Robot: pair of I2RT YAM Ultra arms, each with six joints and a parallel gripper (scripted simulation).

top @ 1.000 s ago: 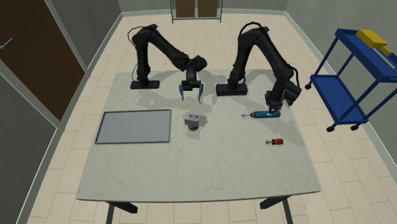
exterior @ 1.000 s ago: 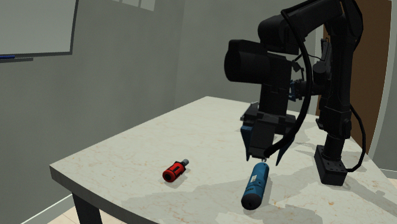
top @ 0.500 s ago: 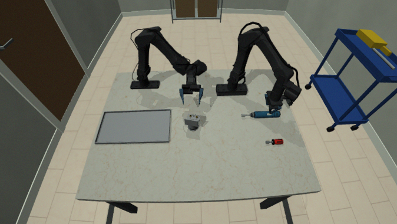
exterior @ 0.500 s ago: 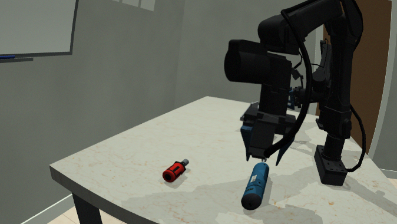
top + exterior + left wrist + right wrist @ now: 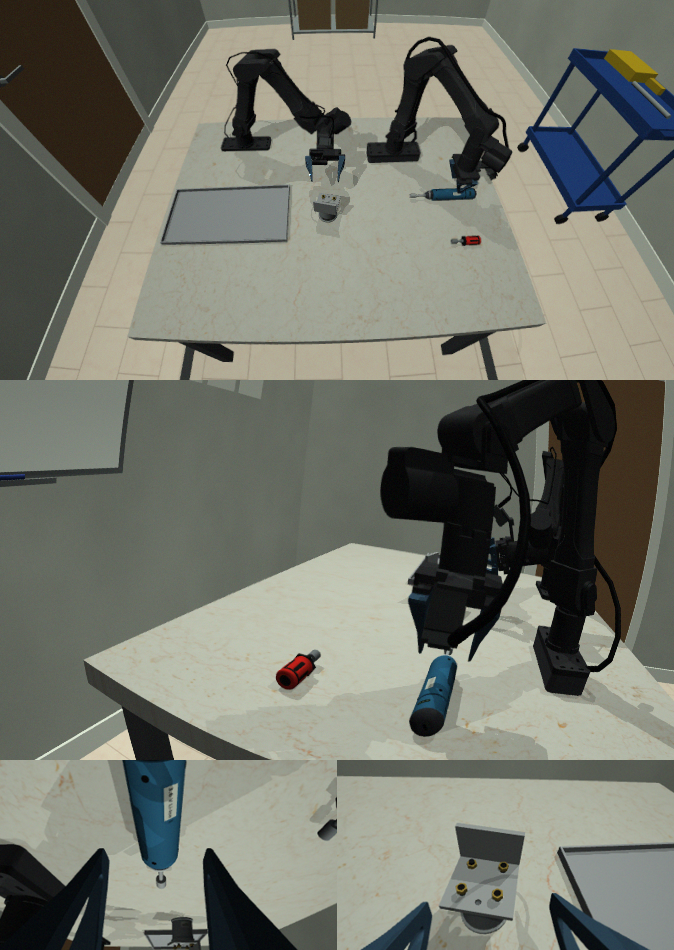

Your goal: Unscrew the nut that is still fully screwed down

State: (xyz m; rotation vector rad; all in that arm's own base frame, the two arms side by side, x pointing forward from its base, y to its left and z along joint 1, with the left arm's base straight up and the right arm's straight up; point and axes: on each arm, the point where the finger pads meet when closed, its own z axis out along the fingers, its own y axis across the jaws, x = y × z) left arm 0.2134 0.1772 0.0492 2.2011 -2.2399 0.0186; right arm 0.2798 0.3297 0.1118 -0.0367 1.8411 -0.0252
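Observation:
My right hand is 6 cm short of the grey bracket, 4 cm above it and 1 cm to the right of it. From my right hand the other things lie so: joint module: 8 cm below, 6 cm ahead, 1 cm to the left; red-handled hand driver: 47 cm to the left, 12 cm ahead, 10 cm below; shallow grey tray: 33 cm to the right, 11 cm below, 10 cm ahead.

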